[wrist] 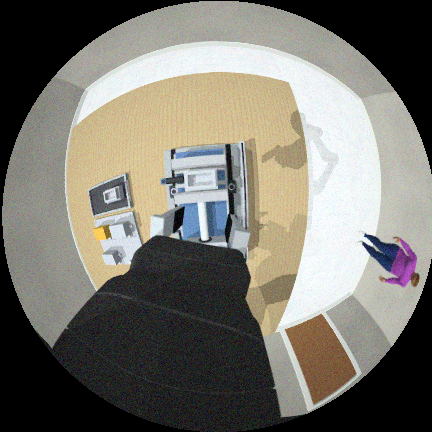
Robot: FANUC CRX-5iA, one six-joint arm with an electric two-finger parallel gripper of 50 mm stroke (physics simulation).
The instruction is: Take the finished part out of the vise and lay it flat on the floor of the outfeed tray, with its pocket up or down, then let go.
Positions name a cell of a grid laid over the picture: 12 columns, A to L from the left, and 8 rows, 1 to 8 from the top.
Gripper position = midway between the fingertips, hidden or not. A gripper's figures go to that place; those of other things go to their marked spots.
My gripper (F5): 0.17 m from the lens. A blue vise (G4) is 0.31 m from the lens. A light grey plate (D5): 0.49 m from the lens. The marked spots on the blue vise and the light grey plate are 0.31 m apart.
